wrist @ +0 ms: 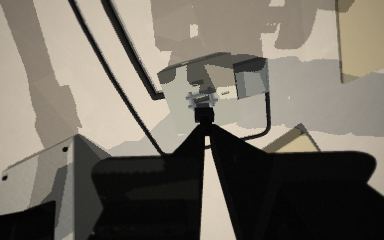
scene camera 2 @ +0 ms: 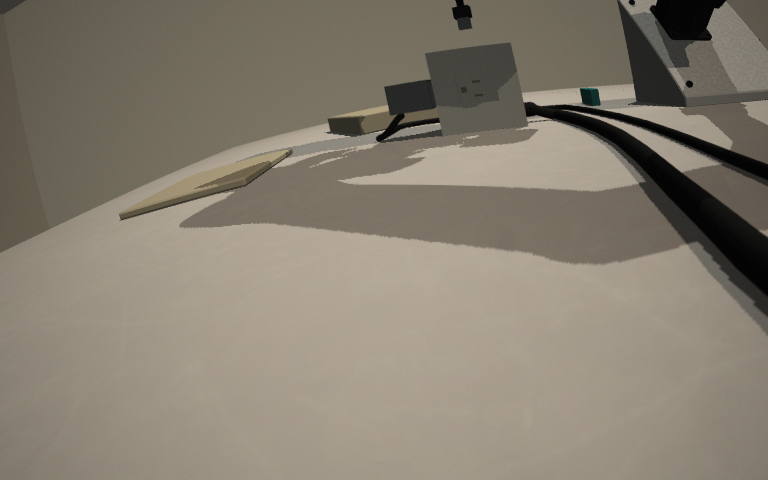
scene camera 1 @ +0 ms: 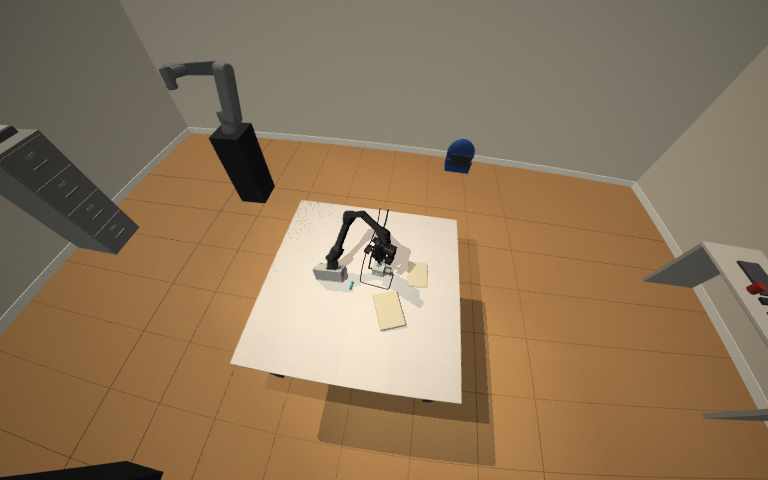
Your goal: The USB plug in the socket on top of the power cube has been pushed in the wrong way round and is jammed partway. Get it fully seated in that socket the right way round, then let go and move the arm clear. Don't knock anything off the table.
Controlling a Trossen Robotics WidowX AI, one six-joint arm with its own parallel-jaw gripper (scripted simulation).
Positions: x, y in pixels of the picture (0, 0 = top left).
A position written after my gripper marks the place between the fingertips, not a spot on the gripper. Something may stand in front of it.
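A black USB plug is held by my gripper [wrist: 206, 129].
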